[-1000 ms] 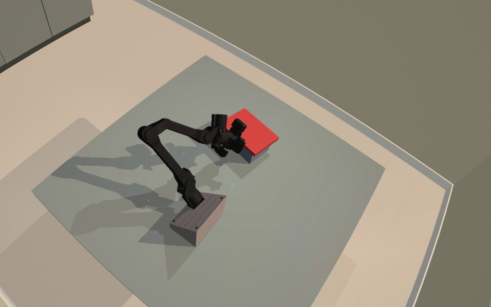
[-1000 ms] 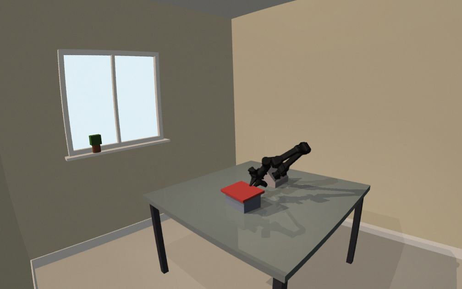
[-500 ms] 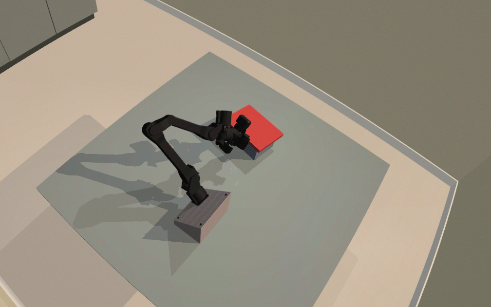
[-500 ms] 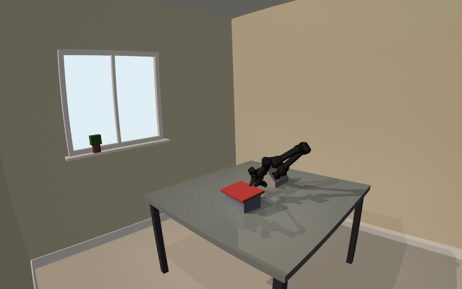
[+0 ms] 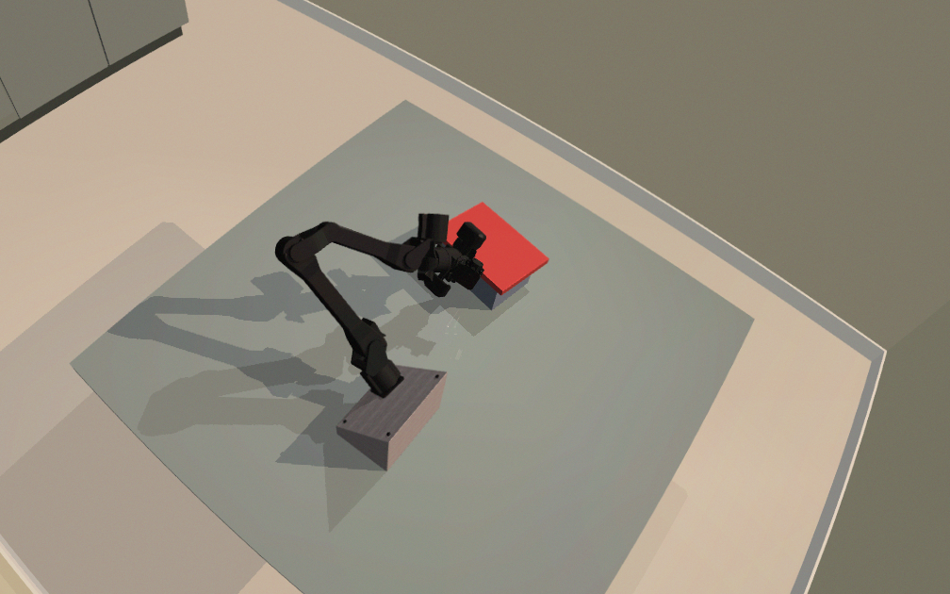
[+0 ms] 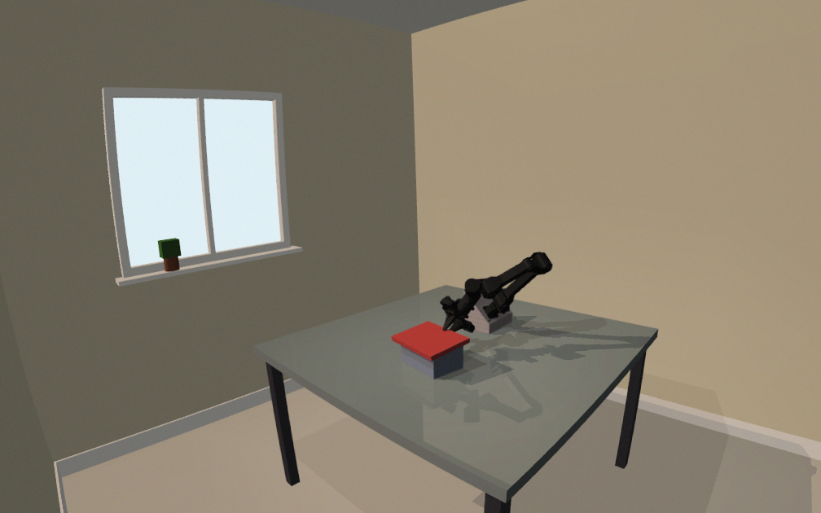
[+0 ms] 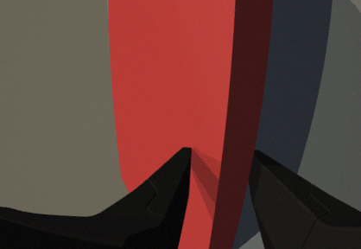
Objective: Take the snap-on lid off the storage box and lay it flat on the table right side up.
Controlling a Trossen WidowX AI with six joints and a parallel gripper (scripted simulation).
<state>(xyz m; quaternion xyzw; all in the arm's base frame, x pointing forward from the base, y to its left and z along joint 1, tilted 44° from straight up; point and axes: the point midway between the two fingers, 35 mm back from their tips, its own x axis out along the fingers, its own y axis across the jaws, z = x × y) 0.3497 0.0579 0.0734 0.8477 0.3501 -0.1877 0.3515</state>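
Now: the red lid 80 mm ahead of my gripper tip. Also, from my gripper tip: box 70 mm ahead, 60 mm below.
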